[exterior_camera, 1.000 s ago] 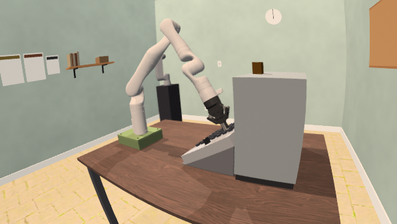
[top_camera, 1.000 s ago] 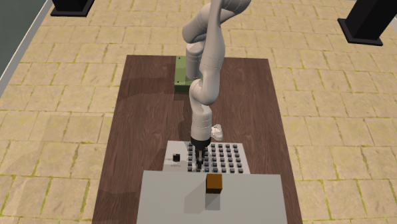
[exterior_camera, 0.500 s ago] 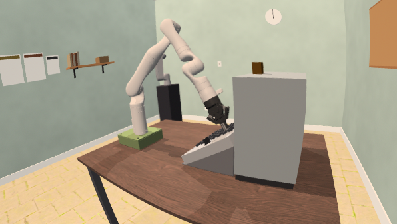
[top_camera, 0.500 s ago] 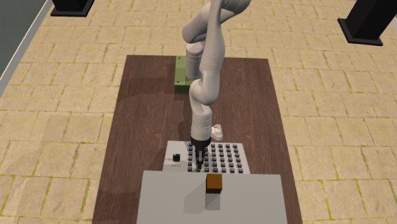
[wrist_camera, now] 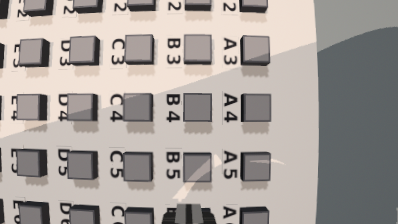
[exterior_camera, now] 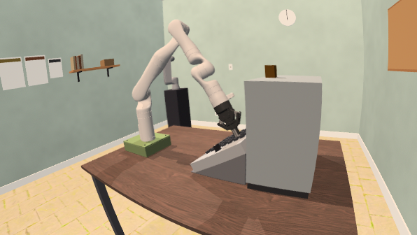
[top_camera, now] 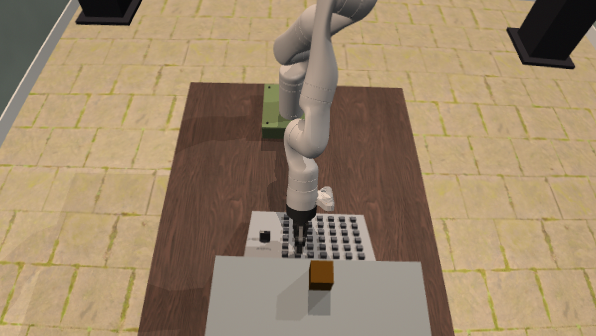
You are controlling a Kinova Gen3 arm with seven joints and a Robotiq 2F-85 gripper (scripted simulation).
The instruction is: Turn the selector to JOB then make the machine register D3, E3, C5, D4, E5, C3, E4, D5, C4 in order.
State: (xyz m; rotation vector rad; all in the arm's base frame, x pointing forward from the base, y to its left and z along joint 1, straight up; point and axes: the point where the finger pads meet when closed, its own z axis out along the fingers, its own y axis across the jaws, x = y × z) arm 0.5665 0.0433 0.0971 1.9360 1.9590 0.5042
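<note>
Now: the C5 key 20 mm behind my hand, 30 mm to the left of it and 30 mm below it. Round my hand: C4 key: 20 mm behind, 60 mm to the left, 30 mm below; then key D7: 40 mm behind, 40 mm to the right, 50 mm below; then D5 key: 50 mm behind, 30 mm to the left, 50 mm below.
</note>
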